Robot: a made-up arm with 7 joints.
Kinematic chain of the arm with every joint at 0, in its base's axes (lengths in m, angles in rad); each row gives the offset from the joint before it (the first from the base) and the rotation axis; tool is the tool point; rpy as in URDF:
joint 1: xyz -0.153 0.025 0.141 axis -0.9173 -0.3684 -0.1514
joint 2: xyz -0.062 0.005 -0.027 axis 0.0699 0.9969 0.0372
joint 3: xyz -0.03 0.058 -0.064 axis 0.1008 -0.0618 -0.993
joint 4: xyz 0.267 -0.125 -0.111 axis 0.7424 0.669 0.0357
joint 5: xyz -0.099 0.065 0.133 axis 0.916 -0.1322 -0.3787
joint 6: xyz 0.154 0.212 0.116 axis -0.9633 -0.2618 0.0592
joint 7: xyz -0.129 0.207 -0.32 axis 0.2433 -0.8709 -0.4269
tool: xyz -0.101 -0.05 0.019 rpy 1.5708 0 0
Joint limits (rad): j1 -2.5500..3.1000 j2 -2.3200..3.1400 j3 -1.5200..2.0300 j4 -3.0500..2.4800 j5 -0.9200..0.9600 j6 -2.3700..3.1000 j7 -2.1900..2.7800
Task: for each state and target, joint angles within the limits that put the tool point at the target. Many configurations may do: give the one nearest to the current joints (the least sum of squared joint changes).
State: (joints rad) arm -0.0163 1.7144 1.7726 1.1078 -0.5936 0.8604 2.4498
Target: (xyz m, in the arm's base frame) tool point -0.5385 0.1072 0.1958
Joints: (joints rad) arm 0.1021 2.0007 1.6098 0.9356 -0.9200 0.4326 2.1856
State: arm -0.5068 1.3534 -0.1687 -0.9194 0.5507 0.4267 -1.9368
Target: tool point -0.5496 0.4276 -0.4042
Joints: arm -0.1300 1.1793 -0.1420 -1.5375 0.1030 -0.0941 -2.1900
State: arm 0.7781 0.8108 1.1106 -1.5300 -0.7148 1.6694 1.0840
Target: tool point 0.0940 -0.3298 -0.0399
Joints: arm 1.1595 0.5773 1.2594 -1.8436 -0.9200 2.4607 1.2089
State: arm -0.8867 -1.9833 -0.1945 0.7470 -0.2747 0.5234 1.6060
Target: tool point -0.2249 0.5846 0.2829
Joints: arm -0.5141 -1.9747 -0.5800 0.6579 0.1176 -0.2223 1.7344
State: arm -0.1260 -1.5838 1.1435 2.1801 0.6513 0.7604 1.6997
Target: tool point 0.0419 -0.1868 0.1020
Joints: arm -0.7038 -0.7801 0.9361 1.9563 0.9355 1.0635 2.0479
